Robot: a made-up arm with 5 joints.
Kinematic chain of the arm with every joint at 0, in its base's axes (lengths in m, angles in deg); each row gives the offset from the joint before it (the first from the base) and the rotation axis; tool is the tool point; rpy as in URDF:
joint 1: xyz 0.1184 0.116 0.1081 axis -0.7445 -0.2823 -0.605
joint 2: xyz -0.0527 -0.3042 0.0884 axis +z
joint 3: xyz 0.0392 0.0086 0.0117 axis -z
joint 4: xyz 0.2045 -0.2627 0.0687 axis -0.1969 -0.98 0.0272
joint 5: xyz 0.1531 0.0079 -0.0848 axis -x
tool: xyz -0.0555 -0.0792 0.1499 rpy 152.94 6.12 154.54
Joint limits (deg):
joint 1: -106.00..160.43
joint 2: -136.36..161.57
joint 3: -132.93..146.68
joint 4: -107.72..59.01
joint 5: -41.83..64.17
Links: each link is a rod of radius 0.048 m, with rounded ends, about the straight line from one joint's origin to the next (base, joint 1, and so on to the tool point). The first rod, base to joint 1, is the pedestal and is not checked.
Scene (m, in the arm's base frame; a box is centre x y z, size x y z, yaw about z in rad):
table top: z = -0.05
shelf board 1: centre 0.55 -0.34 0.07 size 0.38 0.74 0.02 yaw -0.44
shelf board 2: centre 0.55 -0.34 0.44 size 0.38 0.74 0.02 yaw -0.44
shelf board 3: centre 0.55 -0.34 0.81 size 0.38 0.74 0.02 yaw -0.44
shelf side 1: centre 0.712 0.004 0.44 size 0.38 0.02 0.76 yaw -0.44
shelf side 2: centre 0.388 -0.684 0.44 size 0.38 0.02 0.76 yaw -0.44
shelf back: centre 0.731 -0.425 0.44 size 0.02 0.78 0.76 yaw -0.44
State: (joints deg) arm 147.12 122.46 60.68 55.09 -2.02
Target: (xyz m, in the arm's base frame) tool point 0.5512 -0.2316 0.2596
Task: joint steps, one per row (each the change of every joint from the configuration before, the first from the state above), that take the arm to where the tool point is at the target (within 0.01 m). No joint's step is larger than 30 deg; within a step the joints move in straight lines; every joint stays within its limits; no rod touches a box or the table.
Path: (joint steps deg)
1: -21.10 2.04 4.80 -27.13 11.03
2: -21.11 2.04 4.81 -27.14 11.03
3: -21.10 2.04 4.80 -27.14 11.04
4: -21.11 2.04 4.81 -27.13 11.03
5: -21.10 2.04 4.80 -27.13 11.03
6: -21.11 2.05 4.80 -27.14 11.03
7: -5.21 -5.11 -5.08 28.17 -26.50
8: -5.21 -5.10 -5.08 28.17 -26.50
9: -5.21 -5.10 -5.08 28.16 -26.50
10: -5.21 -5.10 -5.09 28.17 -26.50

